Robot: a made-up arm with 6 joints.
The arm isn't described. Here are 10 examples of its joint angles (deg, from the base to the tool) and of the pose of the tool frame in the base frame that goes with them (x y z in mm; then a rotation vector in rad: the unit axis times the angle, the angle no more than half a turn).
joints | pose
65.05 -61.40 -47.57 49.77 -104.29 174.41 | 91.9 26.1 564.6 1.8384 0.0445 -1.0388
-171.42 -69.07 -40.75 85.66 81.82 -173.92 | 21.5 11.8 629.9 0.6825 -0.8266 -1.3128
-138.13 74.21 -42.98 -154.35 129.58 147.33 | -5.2 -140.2 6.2 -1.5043 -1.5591 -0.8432
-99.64 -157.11 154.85 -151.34 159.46 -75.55 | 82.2 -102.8 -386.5 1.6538 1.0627 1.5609
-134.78 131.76 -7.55 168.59 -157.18 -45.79 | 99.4 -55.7 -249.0 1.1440 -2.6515 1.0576
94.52 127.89 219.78 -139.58 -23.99 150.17 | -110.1 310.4 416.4 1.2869 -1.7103 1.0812
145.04 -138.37 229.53 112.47 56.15 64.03 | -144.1 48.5 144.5 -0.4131 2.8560 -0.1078
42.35 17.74 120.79 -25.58 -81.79 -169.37 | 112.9 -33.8 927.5 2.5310 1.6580 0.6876
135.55 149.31 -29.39 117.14 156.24 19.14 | 115.4 -184.8 -155.5 0.6493 2.1446 2.0314
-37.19 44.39 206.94 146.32 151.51 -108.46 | -65.8 166.9 522.7 -1.8054 0.2626 -0.3733
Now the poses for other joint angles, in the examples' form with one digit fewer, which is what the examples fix.
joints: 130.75 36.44 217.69 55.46 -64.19 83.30
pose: 169 -98 397 0.463 -0.480 0.276
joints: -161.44 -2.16 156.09 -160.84 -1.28 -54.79
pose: 368 12 736 0.669 -0.247 0.415
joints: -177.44 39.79 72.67 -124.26 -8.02 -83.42
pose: -576 -89 614 0.402 -2.448 0.578
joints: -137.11 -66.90 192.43 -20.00 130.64 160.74
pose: 228 355 -5 0.671 -2.550 0.497
